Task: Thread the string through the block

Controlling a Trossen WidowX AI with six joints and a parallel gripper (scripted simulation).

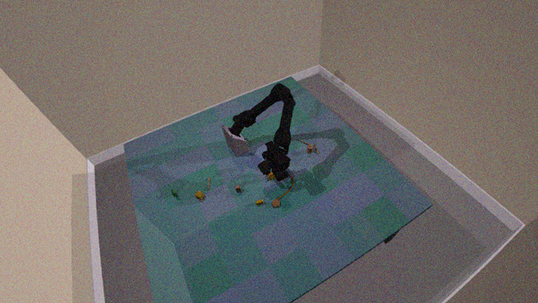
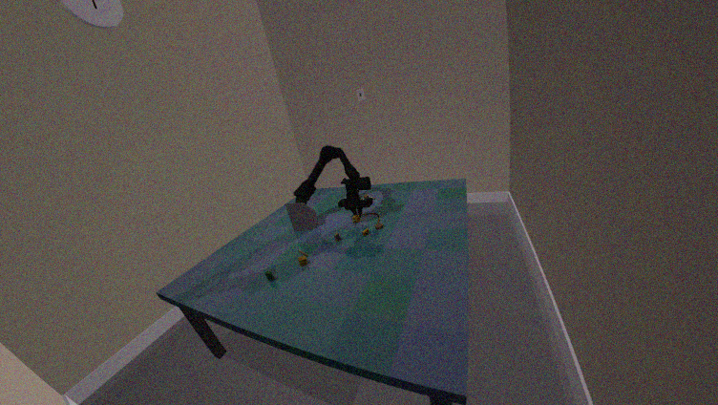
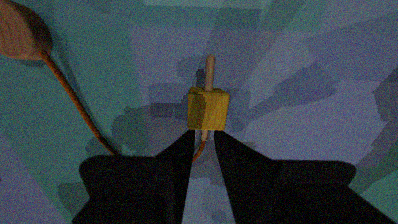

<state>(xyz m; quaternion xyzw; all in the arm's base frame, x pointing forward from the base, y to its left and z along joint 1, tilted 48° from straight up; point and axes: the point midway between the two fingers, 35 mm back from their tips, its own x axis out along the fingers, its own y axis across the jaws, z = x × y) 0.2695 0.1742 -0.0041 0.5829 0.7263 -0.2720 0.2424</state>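
Right now my gripper tip is 1 cm to the left of the thin wooden stick. From my gripper tip the other things lie so: round wooden button: 15 cm ahead, 7 cm to the right, 1 cm below; yellow block: 3 cm to the right; short wooden piece: 21 cm to the right, 1 cm above.
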